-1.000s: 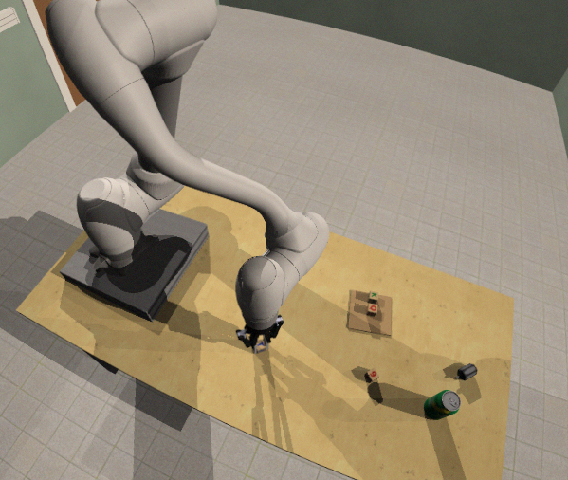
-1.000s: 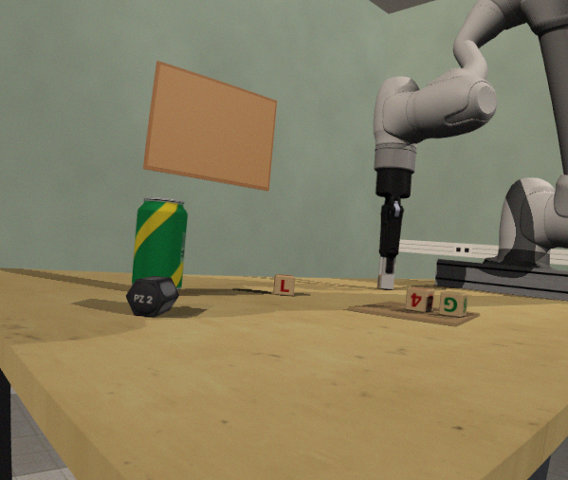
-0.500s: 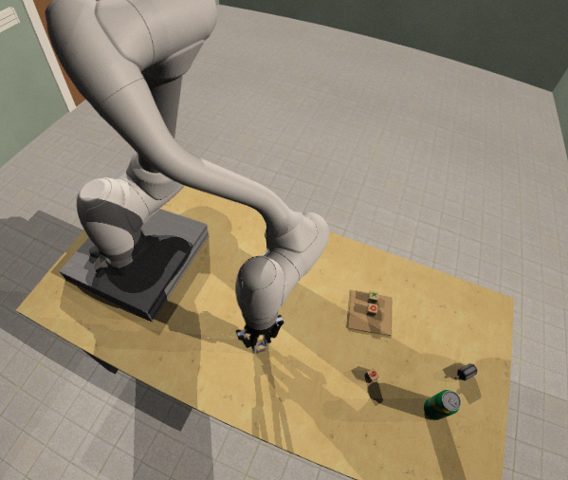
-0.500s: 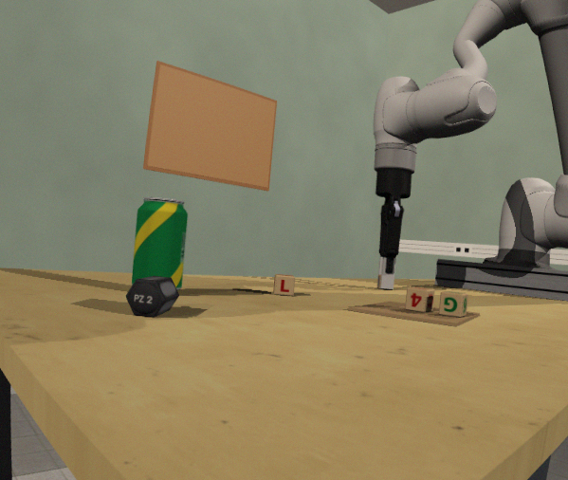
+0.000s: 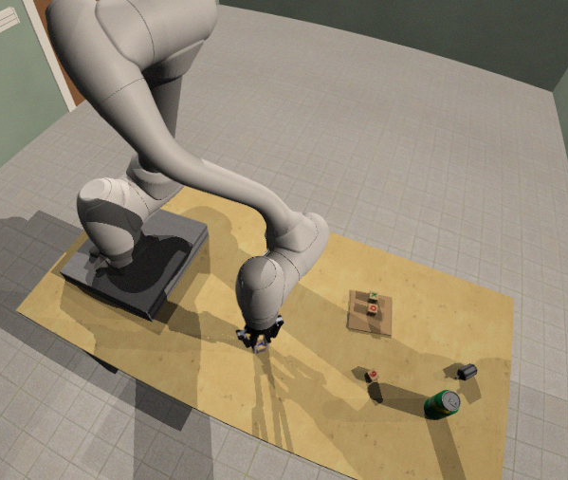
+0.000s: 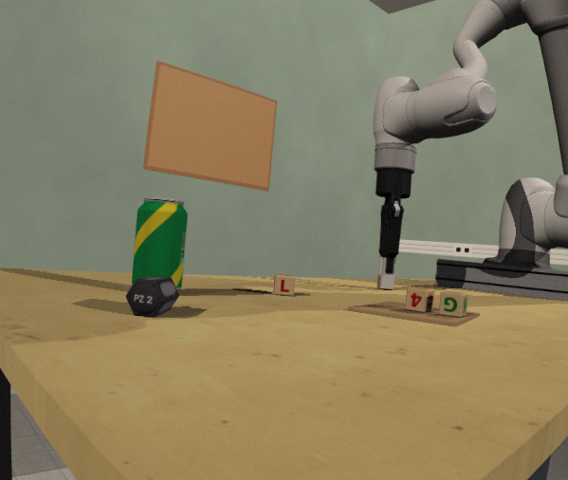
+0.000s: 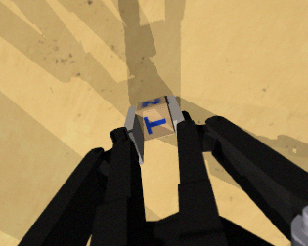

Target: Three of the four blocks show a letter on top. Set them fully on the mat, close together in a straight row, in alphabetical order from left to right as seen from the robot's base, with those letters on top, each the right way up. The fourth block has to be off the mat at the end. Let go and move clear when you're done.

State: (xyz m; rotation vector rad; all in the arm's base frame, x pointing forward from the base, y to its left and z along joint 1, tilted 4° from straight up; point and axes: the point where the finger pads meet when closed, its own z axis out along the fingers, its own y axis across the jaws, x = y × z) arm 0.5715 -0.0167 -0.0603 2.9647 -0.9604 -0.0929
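My hand is 29 cm to the right of the brown mat, 24 cm short of it and 3 cm above it. The rest, counted from my hand: yellow can 54 cm ahead, 11 cm to the left, 3 cm above; then T block 2 cm below.
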